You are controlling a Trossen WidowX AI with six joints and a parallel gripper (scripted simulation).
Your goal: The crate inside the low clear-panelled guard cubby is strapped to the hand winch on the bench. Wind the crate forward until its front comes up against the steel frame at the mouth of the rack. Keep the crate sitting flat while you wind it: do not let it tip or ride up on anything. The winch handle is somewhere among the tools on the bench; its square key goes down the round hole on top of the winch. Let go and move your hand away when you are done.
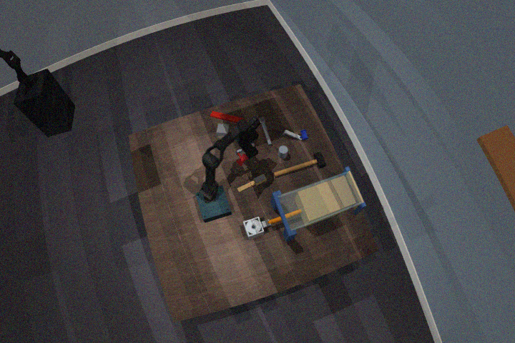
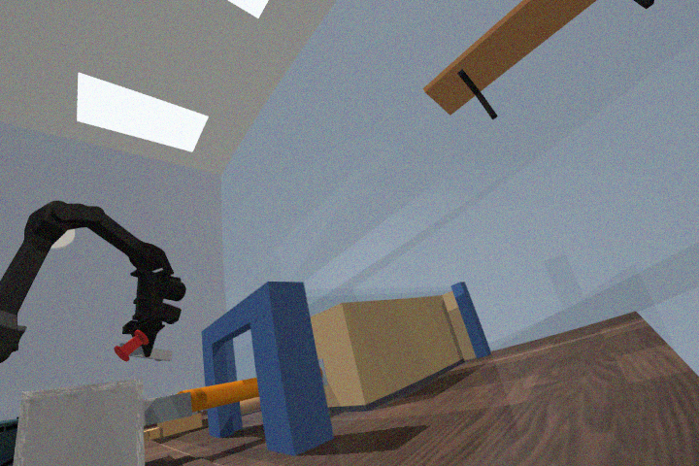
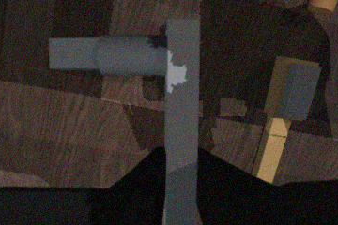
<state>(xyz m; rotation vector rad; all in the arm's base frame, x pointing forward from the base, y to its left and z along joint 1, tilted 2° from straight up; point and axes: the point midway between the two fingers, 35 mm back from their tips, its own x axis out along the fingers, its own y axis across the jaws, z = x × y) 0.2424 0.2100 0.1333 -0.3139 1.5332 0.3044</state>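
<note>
Right now the red knob is 60 mm to the right of my gripper tip, 30 mm behind it and 20 mm above it. Also, from my gripper tip: red-knobbed winch handle: 10 mm to the right, 10 mm behind, 10 mm above; brush: 150 mm to the right, 140 mm below, 20 mm ahead; grey block: 250 mm to the left, 140 mm below, 110 mm behind.
</note>
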